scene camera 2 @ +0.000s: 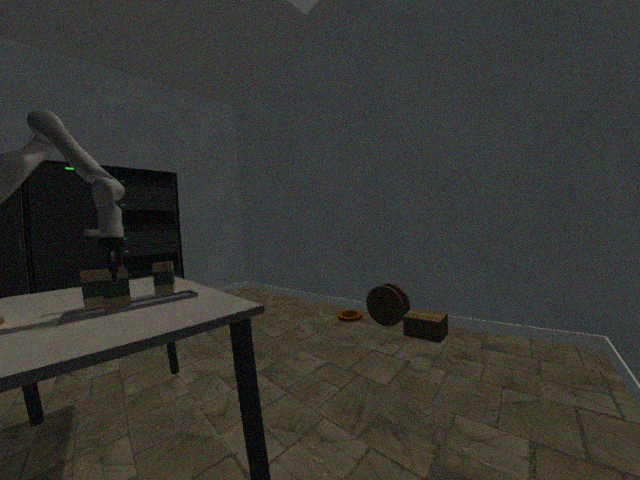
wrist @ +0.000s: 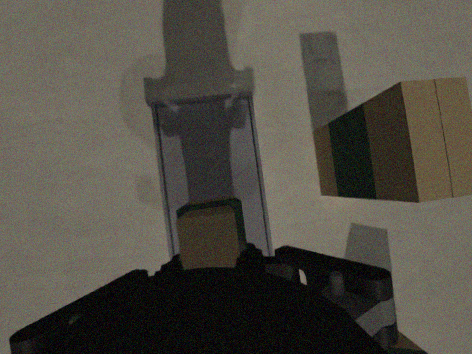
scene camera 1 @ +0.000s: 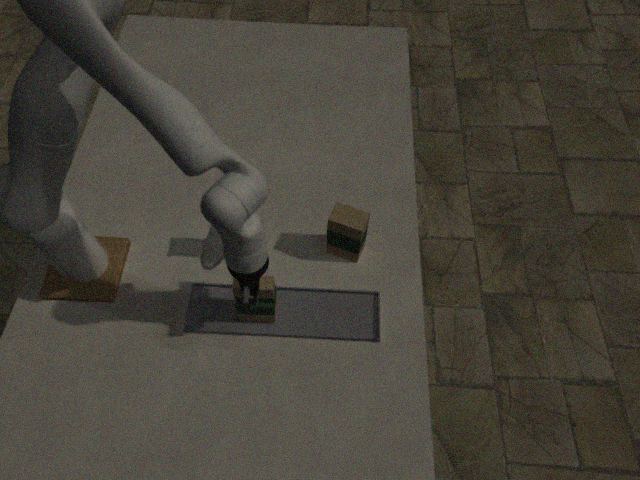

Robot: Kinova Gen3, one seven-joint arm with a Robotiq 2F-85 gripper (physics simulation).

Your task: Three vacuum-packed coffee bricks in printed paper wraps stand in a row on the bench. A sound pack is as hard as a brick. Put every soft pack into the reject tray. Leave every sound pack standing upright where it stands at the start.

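Frame: origin at the arm's base, x right, y ahead, z up, level; centimetres.
Where they show: gripper, fingertip midpoint: (scene camera 2: 114, 283) (wrist: 215, 255) (scene camera 1: 254, 294); arm's base at its link origin: (scene camera 1: 87, 263).
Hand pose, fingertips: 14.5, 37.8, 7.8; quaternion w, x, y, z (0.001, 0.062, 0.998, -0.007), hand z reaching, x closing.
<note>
Things, the pixels of their top centre, and the offset from my fingertips, as dx, dy, dz. Level surfaces: height alone.
- tan coffee pack with a green band, top centre: (wrist: 215, 289) (scene camera 1: 252, 282) (scene camera 2: 113, 267) +0.0, +0.2, +5.4
- grey reject tray at its top centre: (wrist: 225, 284) (scene camera 1: 284, 310) (scene camera 2: 135, 302) +0.4, +5.7, -8.2
- right-hand pack at its top centre: (scene camera 1: 349, 216) (scene camera 2: 162, 262) -14.6, +20.8, +4.4
- left-hand pack at its top centre: (wrist: 444, 137) (scene camera 2: 93, 270) -16.3, -4.1, +4.4
- bench at its surface level: dz -9.7
My gripper (scene camera 1: 249, 296) (scene camera 2: 114, 276) (wrist: 215, 255) is shut on a tan coffee pack with a green band (scene camera 1: 263, 310) (scene camera 2: 119, 294) (wrist: 209, 235). It holds the pack upright within the left part of the grey reject tray (scene camera 1: 330, 315) (scene camera 2: 180, 296) (wrist: 250, 200). The pack's bottom is at or very close to the tray floor; contact is unclear. The right-hand pack (scene camera 1: 347, 232) (scene camera 2: 163, 277) stands upright behind the tray. The left-hand pack (scene camera 2: 92, 289) (wrist: 390, 145) stands upright on the bench; my arm hides it in scene camera 1.
The arm's orange base plate (scene camera 1: 121, 268) lies at the left of the bench (scene camera 1: 310, 413). The bench's right edge is beyond the tray's right end. A dark cabinet (scene camera 2: 155, 191) stands behind. A wooden box (scene camera 2: 425, 325), a round reel (scene camera 2: 385, 304) and an orange ring (scene camera 2: 349, 318) are on the floor.
</note>
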